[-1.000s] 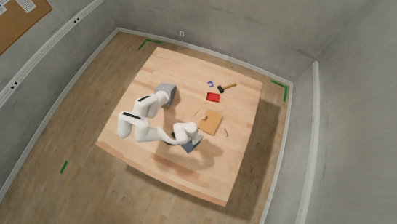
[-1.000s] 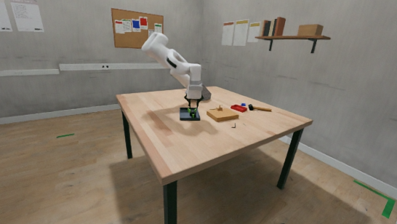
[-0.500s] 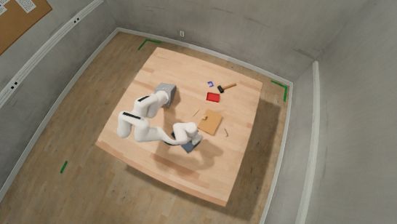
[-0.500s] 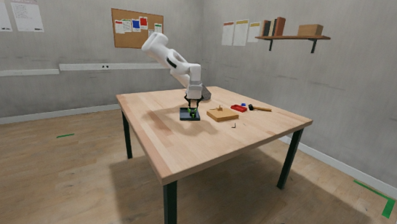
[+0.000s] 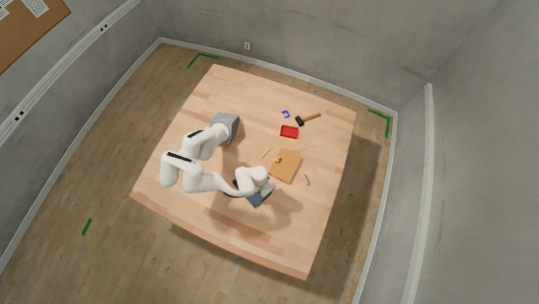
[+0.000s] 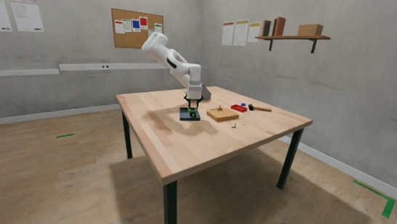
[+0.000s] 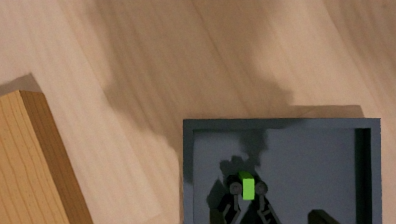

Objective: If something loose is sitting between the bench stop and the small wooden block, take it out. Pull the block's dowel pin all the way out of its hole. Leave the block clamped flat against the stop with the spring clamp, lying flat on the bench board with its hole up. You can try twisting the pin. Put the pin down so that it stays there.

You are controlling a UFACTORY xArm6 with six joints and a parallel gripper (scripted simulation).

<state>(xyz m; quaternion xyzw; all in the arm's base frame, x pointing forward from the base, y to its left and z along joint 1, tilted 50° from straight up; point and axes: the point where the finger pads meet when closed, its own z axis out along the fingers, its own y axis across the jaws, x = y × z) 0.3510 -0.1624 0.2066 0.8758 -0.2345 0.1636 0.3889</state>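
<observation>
My gripper is now 50 mm past the dark flat tray and 90 mm above it. The rest, counted from my hand: thin wooden stick 40 mm behind, 260 mm to the left, 90 mm below; then dowel pin 50 mm ahead, 220 mm to the left, 40 mm below; then wooden block 50 mm ahead, 220 mm to the left, 50 mm below.
</observation>
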